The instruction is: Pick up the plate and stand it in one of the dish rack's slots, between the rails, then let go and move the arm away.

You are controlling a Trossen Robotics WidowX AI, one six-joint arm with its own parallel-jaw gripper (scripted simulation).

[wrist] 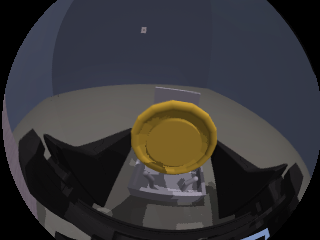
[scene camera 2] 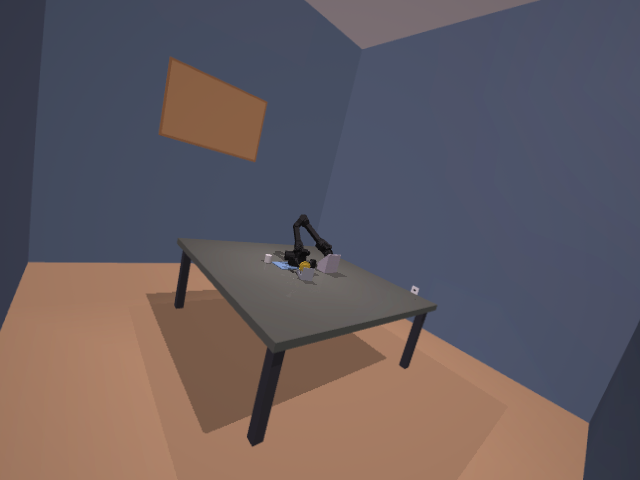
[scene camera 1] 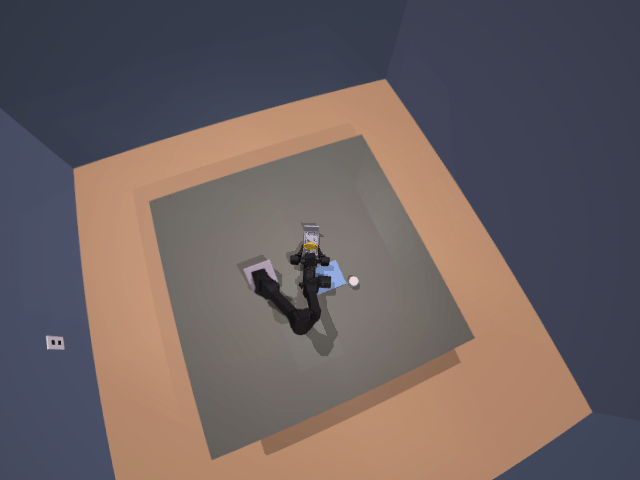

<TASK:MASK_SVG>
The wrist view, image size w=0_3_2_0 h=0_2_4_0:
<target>my gripper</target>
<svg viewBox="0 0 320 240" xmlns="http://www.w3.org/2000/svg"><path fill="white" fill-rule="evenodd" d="M55 232L56 240L77 240L61 235L60 232ZM19 141L20 169L29 193L49 211L75 225L85 235L91 236L91 240L241 240L264 231L265 228L268 228L268 240L279 231L300 203L297 195L304 175L297 167L297 163L281 177L288 164L261 169L237 155L237 152L229 149L221 141L217 141L211 163L219 201L219 219L235 215L235 219L196 229L173 231L147 228L116 220L115 217L92 208L95 203L103 208L107 203L116 177L119 176L120 169L131 152L132 128L81 147L73 147L64 141L61 143L52 135L44 135L49 155L52 156L48 160L45 160L44 145L36 135L35 129L29 129Z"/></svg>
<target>yellow plate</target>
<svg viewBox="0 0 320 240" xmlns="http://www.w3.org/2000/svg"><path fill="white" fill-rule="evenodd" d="M152 105L152 107L141 112L136 117L135 123L133 123L135 125L133 125L131 131L131 147L133 152L135 152L137 160L143 161L153 171L169 173L169 175L181 175L181 173L195 171L205 161L211 159L217 145L217 128L213 125L213 121L208 113L196 107L195 104L183 103L183 101L171 100L167 101L167 103Z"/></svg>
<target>grey dish rack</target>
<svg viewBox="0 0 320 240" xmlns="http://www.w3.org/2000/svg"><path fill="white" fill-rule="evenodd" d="M128 183L131 195L144 197L144 199L171 201L171 203L173 201L175 203L195 203L196 201L196 203L199 203L207 195L205 193L203 165L195 169L195 171L181 173L181 175L169 175L169 173L153 171L143 161L136 159L137 163L131 173L132 176L129 179L131 181ZM155 88L155 105L173 100L192 103L199 107L200 93L177 91L177 89Z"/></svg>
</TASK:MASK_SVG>
